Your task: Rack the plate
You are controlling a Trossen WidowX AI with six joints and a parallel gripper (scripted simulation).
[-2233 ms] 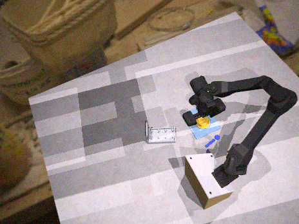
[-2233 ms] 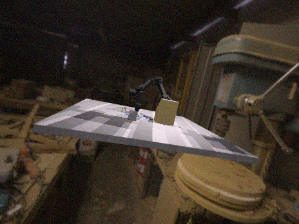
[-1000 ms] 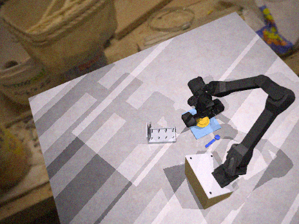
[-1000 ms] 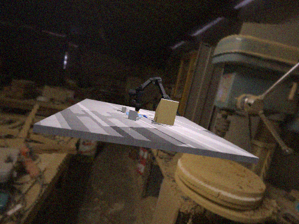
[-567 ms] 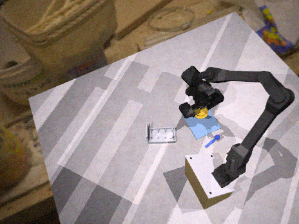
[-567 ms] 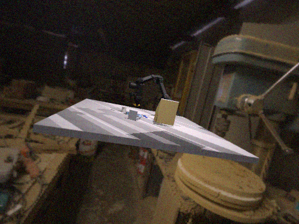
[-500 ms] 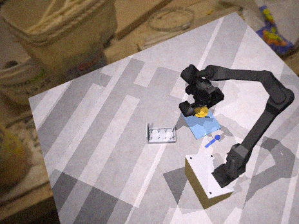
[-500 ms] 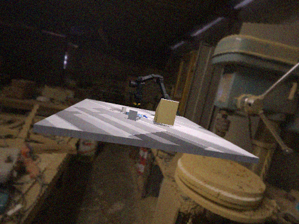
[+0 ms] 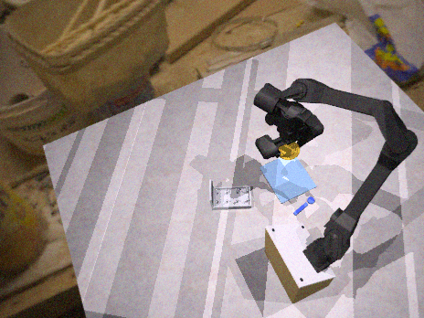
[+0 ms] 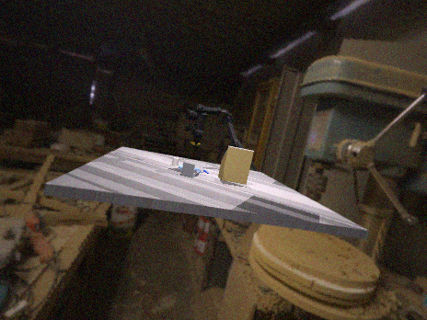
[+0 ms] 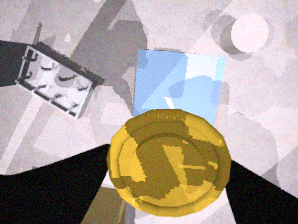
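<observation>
Right now my gripper tip is 19 cm to the right of the dish rack, 15 cm above it and 3 cm short of it. The rest, counted from my gripper tip: light blue mat 17 cm below, 1 cm to the right; yellow plate 1 cm above; blue spoon 17 cm below, 11 cm behind.
</observation>
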